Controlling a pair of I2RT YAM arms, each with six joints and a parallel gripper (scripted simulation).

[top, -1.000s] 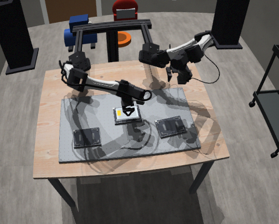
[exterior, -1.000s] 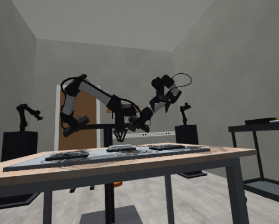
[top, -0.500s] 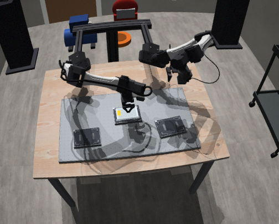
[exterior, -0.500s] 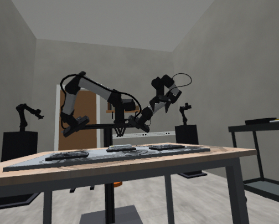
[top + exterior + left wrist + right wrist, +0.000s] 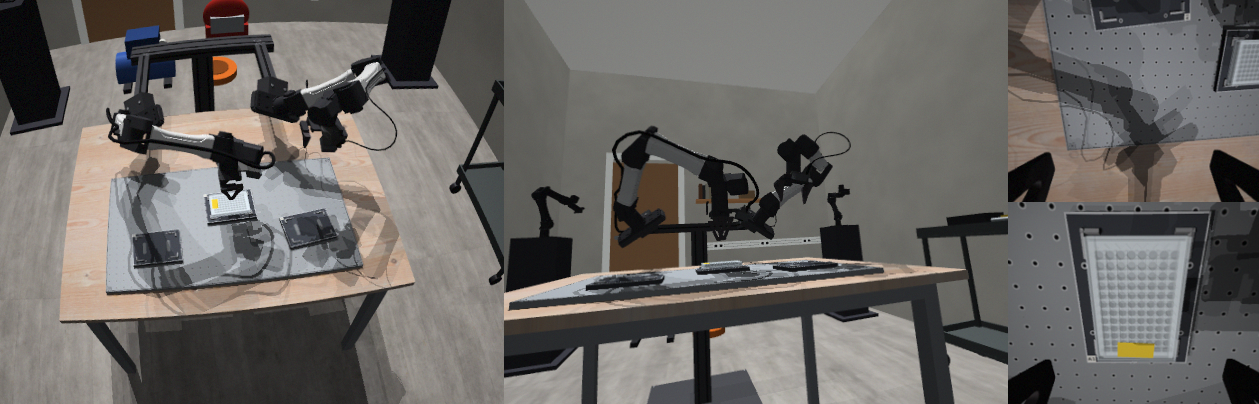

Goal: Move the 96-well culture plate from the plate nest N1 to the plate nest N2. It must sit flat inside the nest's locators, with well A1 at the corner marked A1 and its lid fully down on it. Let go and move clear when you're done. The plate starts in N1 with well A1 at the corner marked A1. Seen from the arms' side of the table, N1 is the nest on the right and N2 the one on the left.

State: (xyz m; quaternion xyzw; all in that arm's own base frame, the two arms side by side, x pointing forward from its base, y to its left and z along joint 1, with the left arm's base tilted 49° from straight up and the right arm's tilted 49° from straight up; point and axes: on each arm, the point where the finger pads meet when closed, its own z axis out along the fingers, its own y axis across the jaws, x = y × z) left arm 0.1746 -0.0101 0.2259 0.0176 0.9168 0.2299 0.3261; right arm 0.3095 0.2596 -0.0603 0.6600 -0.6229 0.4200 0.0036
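Now: right hand 9 cm above the 96-well culture plate. From my right hand the other things lie so: plate nest: 10 cm below; nest N2: 24 cm to the left, 13 cm ahead, 10 cm below; nest N1: 26 cm to the right, 13 cm ahead, 10 cm below.
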